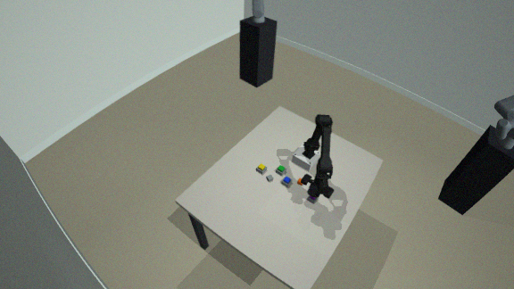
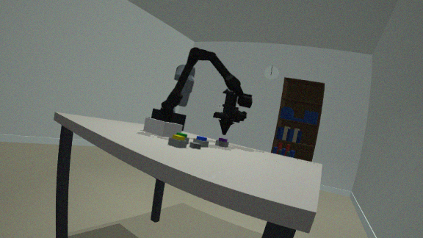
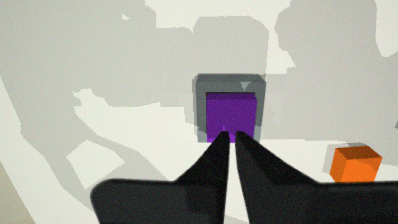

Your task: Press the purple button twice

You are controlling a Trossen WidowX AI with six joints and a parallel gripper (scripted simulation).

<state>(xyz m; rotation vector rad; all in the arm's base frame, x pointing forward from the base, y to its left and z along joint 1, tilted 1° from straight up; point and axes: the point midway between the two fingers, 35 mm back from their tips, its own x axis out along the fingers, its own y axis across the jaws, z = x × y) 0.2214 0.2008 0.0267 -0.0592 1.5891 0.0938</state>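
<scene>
My gripper tip is now 3 cm above the purple button. Round my gripper tip: orange block 13 cm to the right, 5 cm below, 5 cm behind; then blue button 19 cm to the right, 3 cm below, 1 cm ahead; then green button 27 cm to the right, 3 cm below, 3 cm behind.
</scene>
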